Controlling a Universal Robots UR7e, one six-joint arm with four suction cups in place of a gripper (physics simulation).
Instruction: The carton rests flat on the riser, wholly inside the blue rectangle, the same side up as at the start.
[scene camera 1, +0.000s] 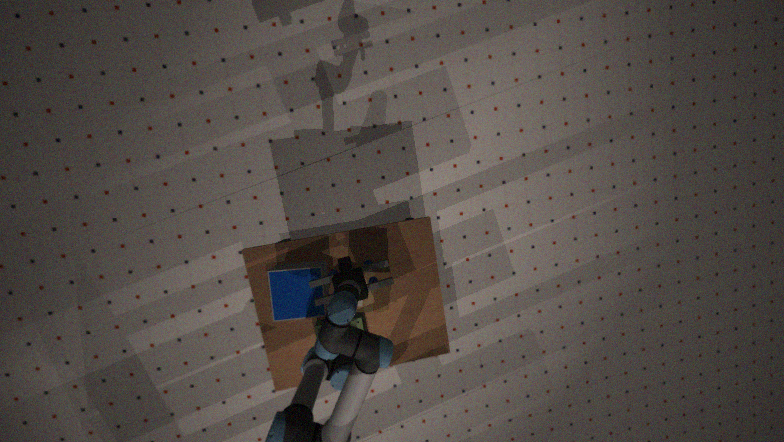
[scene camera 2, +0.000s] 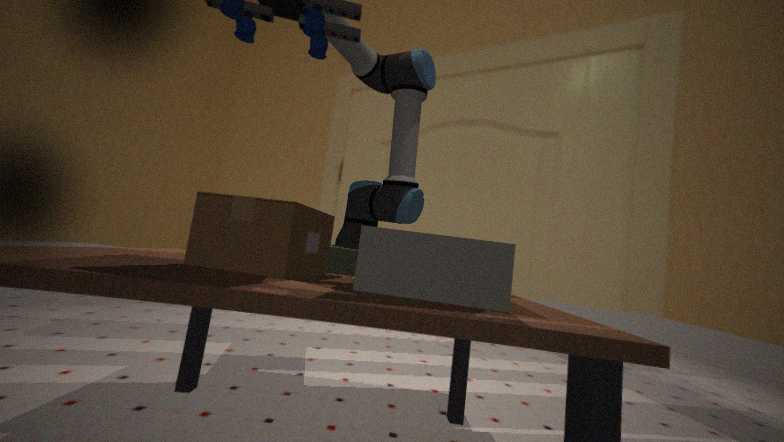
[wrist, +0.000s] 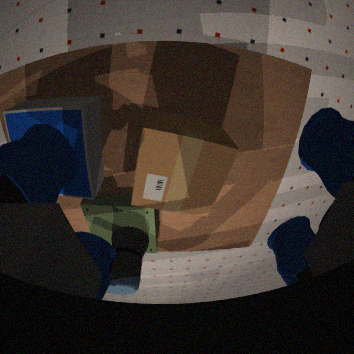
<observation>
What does the grey riser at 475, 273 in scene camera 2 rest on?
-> The table.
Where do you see a brown carton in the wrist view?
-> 182, 163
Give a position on a brown carton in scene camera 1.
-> At 378, 300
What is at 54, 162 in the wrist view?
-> My suction head.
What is my suction head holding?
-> Nothing.
</observation>
